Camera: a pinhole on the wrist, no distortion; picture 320 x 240 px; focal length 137.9 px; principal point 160.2 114.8 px. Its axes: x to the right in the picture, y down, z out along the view. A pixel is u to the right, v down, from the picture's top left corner.
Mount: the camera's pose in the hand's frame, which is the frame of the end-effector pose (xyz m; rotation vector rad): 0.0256 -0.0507 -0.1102 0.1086 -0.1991 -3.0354
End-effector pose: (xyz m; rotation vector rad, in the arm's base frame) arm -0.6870 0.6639 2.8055 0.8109 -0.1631 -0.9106
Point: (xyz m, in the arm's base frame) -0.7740 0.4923 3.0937
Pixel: 150 93
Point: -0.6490 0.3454 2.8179
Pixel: 25 161
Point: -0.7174 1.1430 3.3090
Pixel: outside the picture
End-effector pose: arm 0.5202 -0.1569 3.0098 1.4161 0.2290 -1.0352
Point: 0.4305 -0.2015 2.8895
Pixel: 135 218
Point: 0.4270 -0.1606 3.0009
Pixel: 217 145
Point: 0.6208 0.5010 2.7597
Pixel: behind the camera
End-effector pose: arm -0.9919 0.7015 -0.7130 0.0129 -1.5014 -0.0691
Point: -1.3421 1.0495 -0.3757
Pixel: 70 34
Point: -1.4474 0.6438 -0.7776
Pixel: 181 137
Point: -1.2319 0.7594 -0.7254
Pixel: 169 94
